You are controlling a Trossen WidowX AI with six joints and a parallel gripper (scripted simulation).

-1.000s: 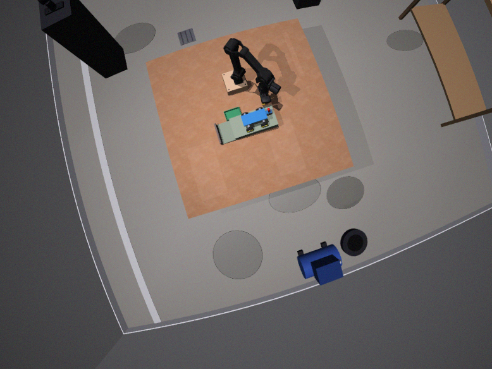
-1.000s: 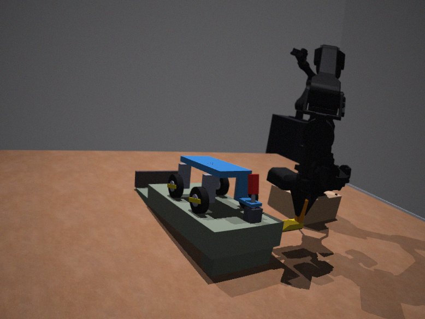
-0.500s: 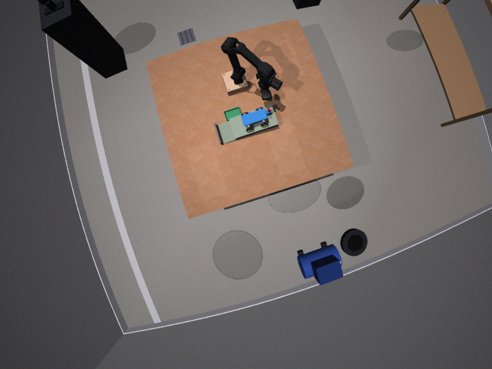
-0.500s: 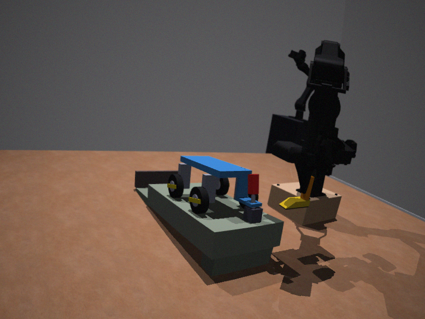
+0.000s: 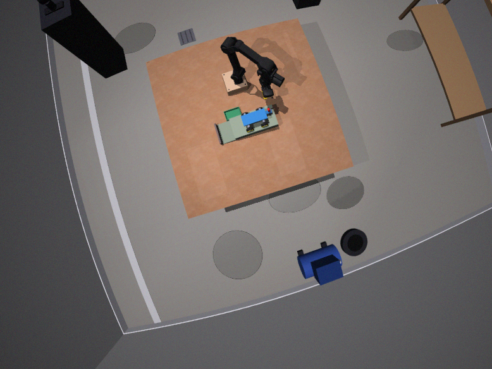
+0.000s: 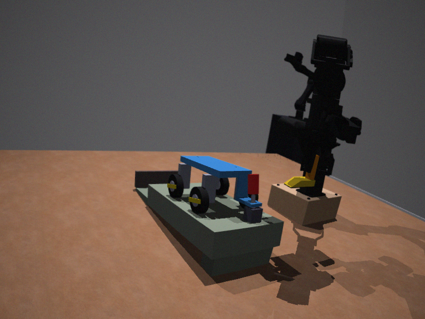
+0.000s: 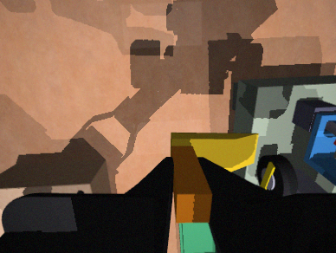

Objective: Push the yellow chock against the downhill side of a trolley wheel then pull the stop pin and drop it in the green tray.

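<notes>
The yellow chock is 20 mm ahead of my gripper tip and 10 mm below it. The rest, counted from my gripper tip: blue trolley 160 mm ahead, 110 mm to the right, 60 mm below; grey-green ramp 160 mm ahead, 130 mm below, 120 mm to the right; red-headed stop pin 140 mm ahead, 40 mm below.
</notes>
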